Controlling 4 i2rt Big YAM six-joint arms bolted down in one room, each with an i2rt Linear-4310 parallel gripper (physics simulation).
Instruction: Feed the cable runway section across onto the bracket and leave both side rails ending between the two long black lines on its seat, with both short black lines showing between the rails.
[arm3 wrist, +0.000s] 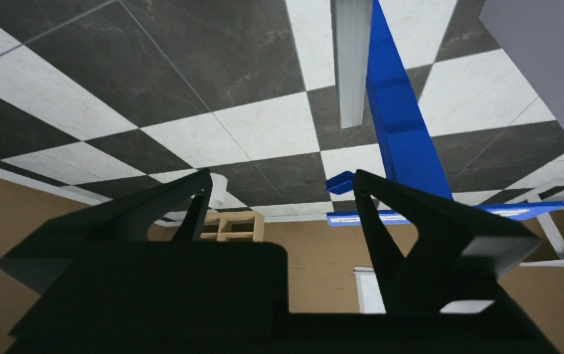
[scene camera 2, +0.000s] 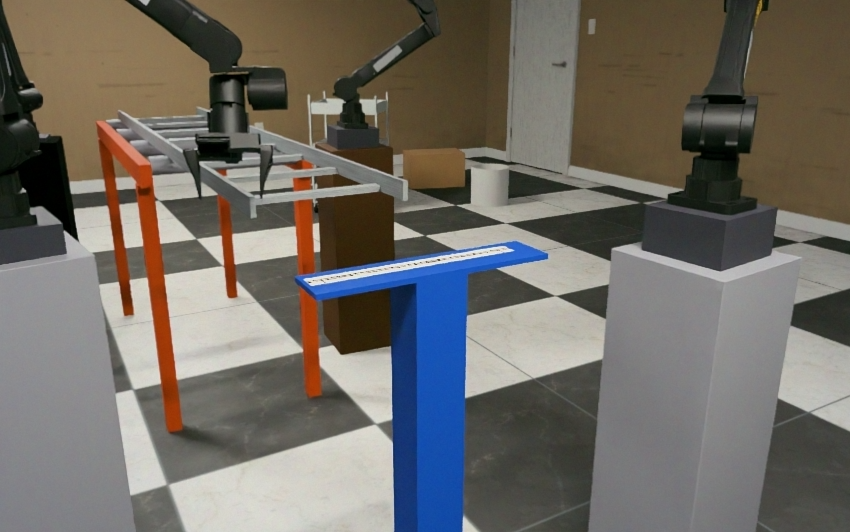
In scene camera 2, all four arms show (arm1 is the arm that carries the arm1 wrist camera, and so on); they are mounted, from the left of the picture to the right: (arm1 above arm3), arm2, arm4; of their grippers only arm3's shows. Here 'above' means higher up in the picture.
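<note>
The grey ladder-like cable runway section (scene camera 2: 330, 164) rests on the orange stand (scene camera 2: 124, 150), its near end jutting out beyond it. The blue bracket (arm3 wrist: 412, 120) (scene camera 2: 430, 376) stands apart, lower and to the right of that end; its seat (scene camera 2: 529, 254) carries a white strip (scene camera 2: 407, 267) with no rail on it. The strip's separate lines are too small to tell. Arm3's gripper (arm3 wrist: 281, 172) (scene camera 2: 230, 194) is open, pointing down, with its fingers spread around the near side rail (scene camera 2: 235, 189). In the wrist view a rail (arm3 wrist: 351, 70) ends above the right fingertip. The grippers of arm1, arm2 and arm4 do not show.
Arm2 (scene camera 2: 352, 112) stands on a brown pedestal (scene camera 2: 357, 263) behind the section. Arm4 (scene camera 2: 717, 131) stands on a grey pedestal (scene camera 2: 655, 388) at the right. A white bin (arm3 wrist: 218, 190) (scene camera 2: 489, 185) and a cardboard box (scene camera 2: 433, 168) are on the floor. A wooden shelf (arm3 wrist: 258, 226) is by the wall.
</note>
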